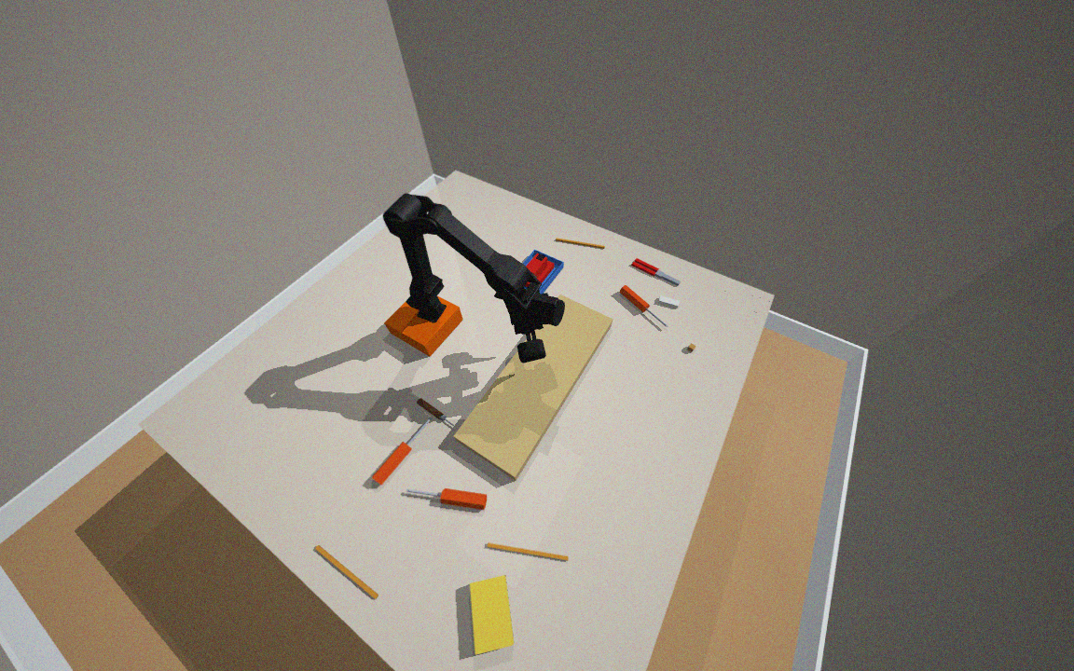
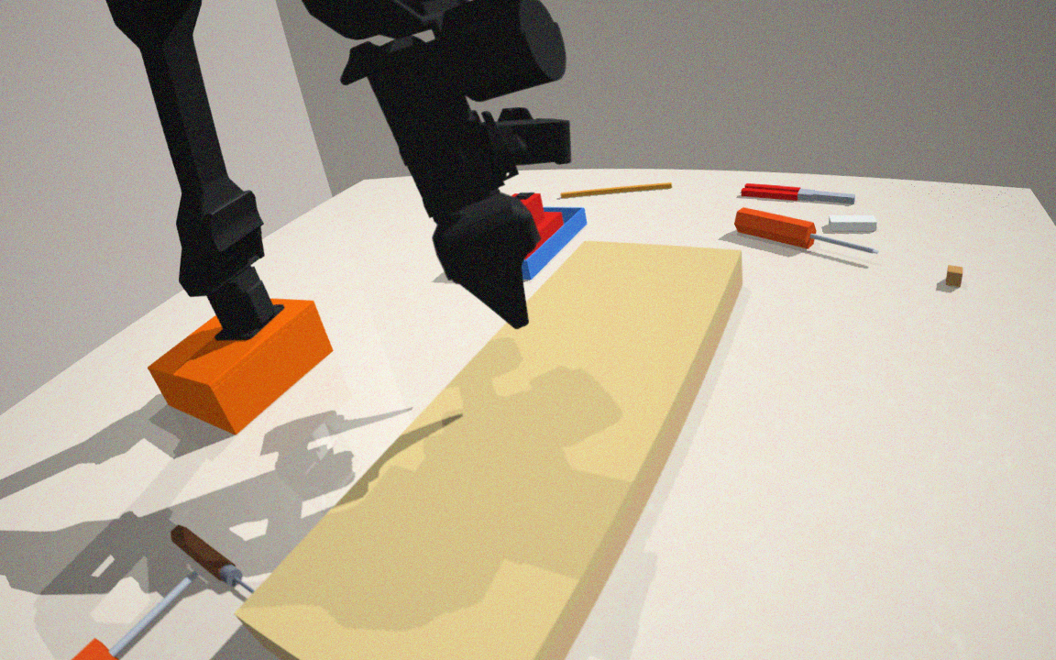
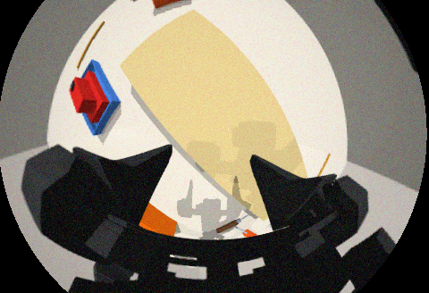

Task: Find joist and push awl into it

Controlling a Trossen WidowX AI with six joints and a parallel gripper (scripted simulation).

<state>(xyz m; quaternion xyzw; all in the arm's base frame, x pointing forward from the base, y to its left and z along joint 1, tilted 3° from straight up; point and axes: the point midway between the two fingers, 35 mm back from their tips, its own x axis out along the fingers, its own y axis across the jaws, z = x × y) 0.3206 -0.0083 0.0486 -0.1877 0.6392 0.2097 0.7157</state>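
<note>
Right now my gripper tip is 250 mm to the left of the awl, 160 mm past it and 80 mm above it. The rest, counted from my gripper tip: indicator (330 mm to the left, 110 mm behind, 30 mm below); then red stud finder (310 mm to the left, 110 mm behind, 40 mm below); then blue tray (300 mm to the left, 120 mm behind, 80 mm below).
</note>
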